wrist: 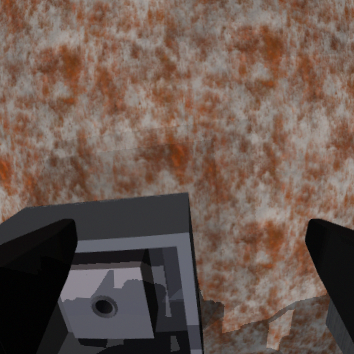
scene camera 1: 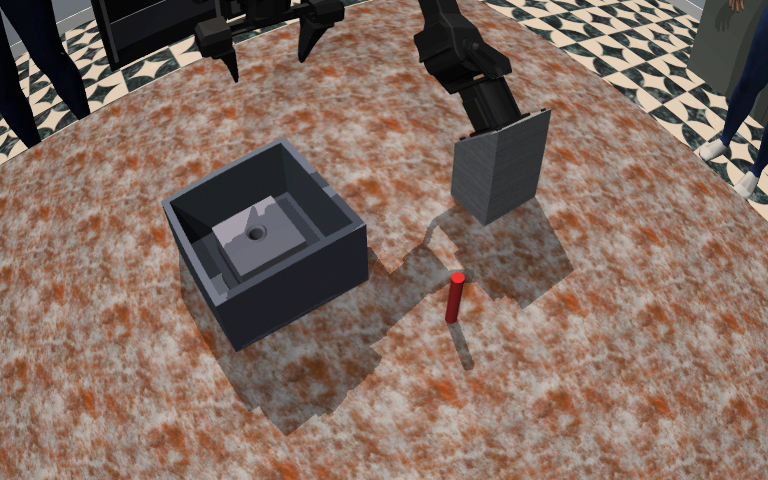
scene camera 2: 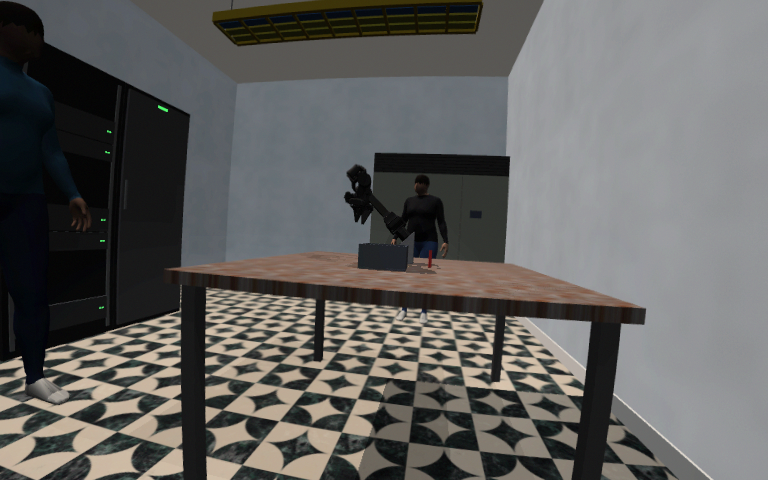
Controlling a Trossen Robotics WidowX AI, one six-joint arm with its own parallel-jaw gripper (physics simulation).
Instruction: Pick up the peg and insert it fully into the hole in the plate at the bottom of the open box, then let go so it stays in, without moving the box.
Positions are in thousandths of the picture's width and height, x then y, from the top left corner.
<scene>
dark grey box: wrist 459, 631; scene camera 1 437, 545; scene camera 2 511, 536
pale plate: wrist 304, 832; scene camera 1 340, 493; not seen in scene camera 2 (hidden by the dark grey box)
</scene>
